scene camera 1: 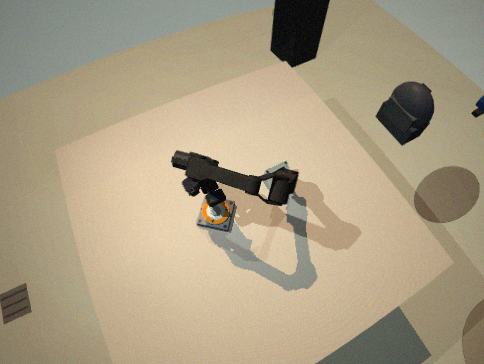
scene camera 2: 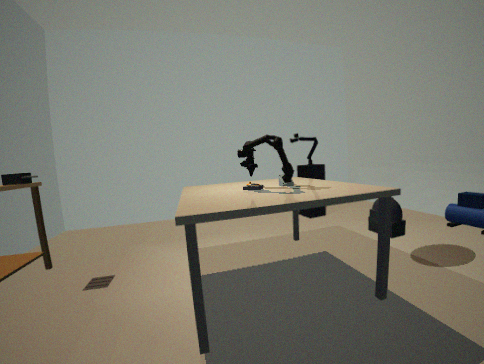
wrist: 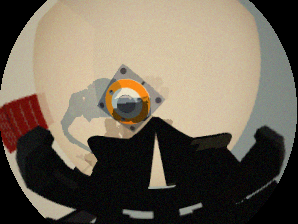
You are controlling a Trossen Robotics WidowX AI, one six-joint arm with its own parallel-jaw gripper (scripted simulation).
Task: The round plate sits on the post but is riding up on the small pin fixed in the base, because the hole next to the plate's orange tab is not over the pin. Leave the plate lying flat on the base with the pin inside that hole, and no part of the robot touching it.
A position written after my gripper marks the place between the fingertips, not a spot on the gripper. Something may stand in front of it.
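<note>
My gripper (wrist: pixel 155 119) is holding nothing, and it is shut. I can also see a base (wrist: pixel 124 72).
</note>
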